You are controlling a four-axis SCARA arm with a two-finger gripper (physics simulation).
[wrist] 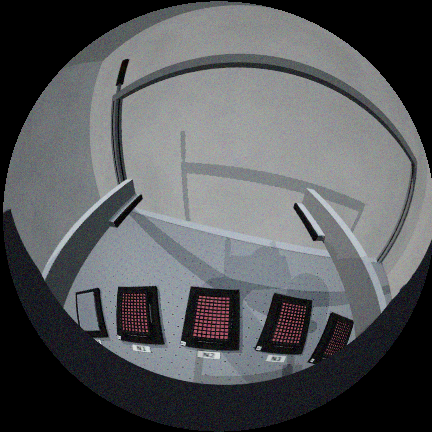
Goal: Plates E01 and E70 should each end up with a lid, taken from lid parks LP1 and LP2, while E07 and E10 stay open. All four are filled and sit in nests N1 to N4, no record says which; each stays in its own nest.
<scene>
I see my gripper (216, 189) and a bar (281, 64).
</scene>
